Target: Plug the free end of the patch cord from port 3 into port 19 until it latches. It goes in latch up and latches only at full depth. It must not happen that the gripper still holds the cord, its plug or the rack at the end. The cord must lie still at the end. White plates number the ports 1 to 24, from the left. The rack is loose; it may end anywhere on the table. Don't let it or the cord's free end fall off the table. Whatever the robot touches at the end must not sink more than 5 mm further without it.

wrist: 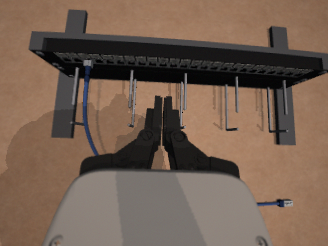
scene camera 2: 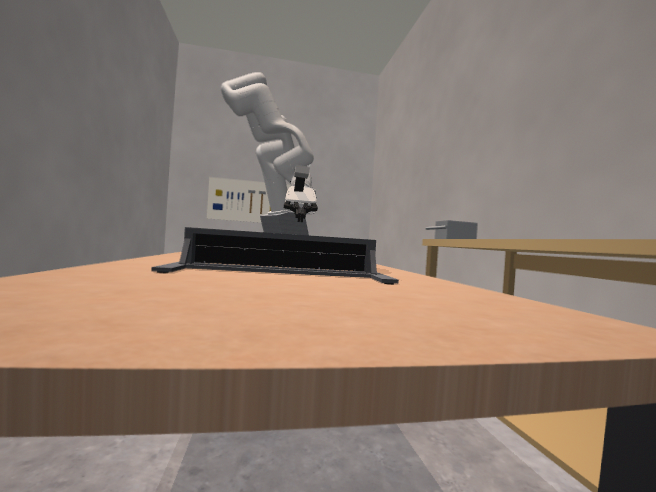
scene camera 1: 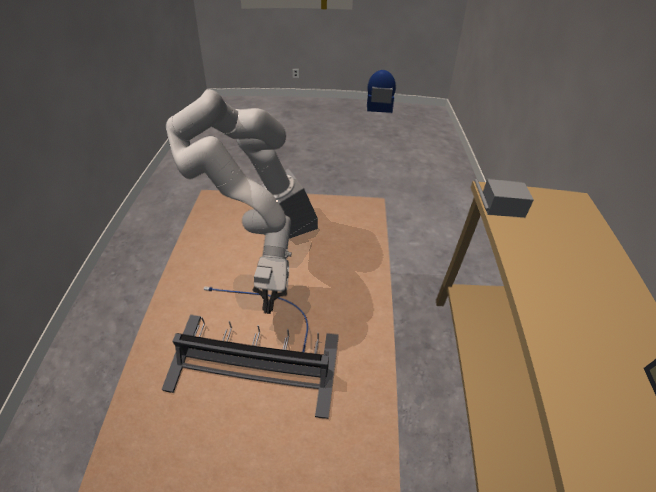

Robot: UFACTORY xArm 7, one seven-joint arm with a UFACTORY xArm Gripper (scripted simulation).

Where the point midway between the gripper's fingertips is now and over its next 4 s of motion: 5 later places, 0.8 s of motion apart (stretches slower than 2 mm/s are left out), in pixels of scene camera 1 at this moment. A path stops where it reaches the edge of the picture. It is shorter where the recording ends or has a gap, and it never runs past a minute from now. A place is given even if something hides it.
My gripper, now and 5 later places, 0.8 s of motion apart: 267, 313; 266, 335; 270, 302; 265, 288; 240, 285; 236, 310
